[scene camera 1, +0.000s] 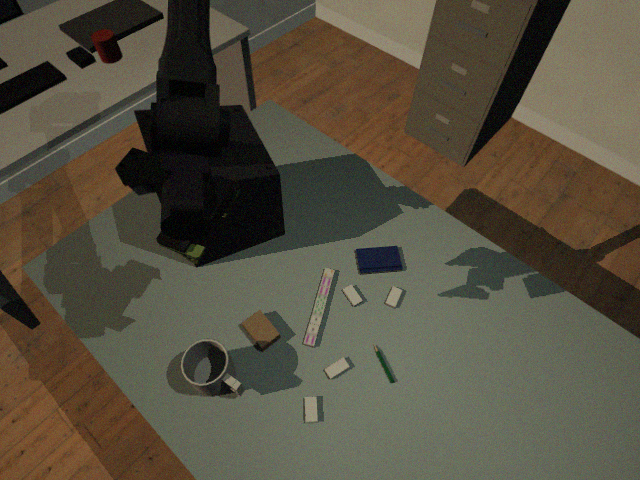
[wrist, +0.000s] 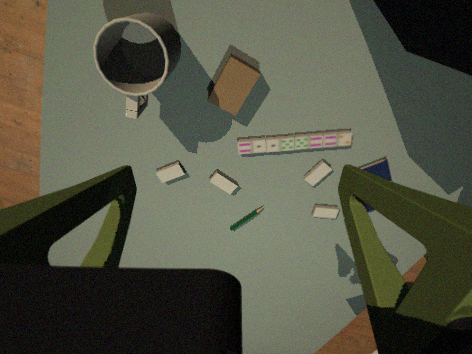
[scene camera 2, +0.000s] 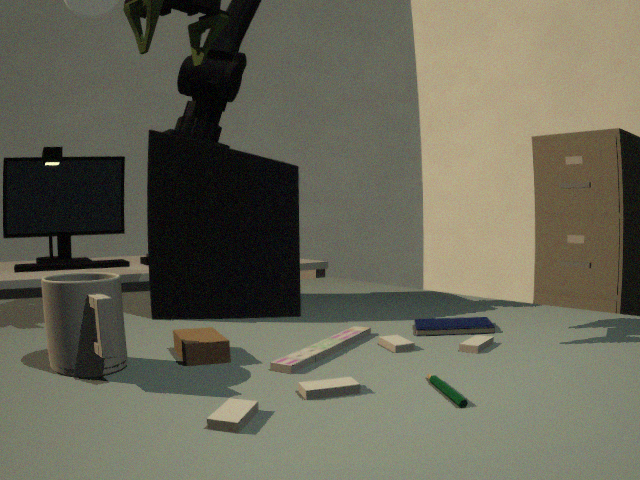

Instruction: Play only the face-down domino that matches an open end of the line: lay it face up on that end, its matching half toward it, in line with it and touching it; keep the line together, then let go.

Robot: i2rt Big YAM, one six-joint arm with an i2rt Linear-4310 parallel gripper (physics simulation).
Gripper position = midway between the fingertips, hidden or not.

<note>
I see my gripper [scene camera 2: 172, 59], a brown block [scene camera 2: 198, 346], a blue book [scene camera 2: 474, 325] and a grey mug [scene camera 2: 83, 312].
The brown block also shows in scene camera 1 [scene camera 1: 261, 330] and in the wrist view [wrist: 237, 78]. The blue book also shows in scene camera 1 [scene camera 1: 378, 259]. The grey mug also shows in scene camera 1 [scene camera 1: 207, 366] and in the wrist view [wrist: 135, 54].
</note>
